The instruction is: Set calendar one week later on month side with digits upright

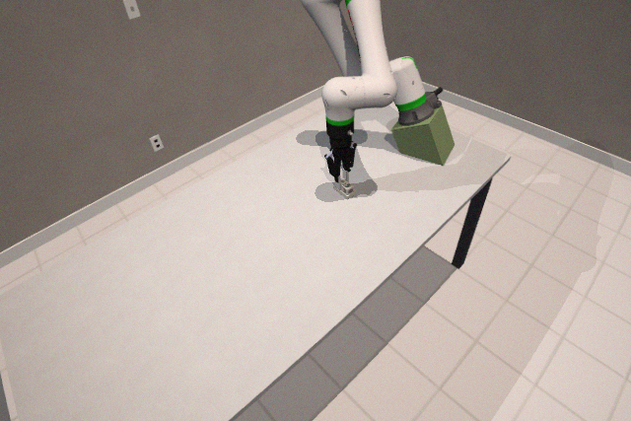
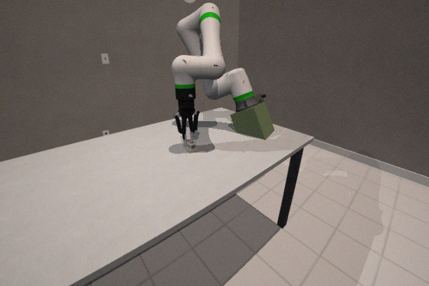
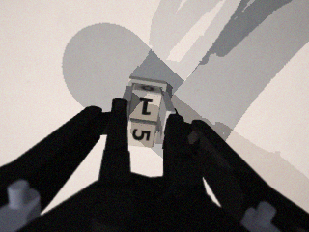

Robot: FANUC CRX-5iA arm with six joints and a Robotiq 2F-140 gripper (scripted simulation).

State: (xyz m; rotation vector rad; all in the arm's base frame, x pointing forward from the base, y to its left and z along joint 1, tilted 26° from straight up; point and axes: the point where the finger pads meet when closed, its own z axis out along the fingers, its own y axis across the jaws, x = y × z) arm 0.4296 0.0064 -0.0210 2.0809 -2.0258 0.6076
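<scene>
My gripper is now 3 cm above the white calendar cube.
</scene>
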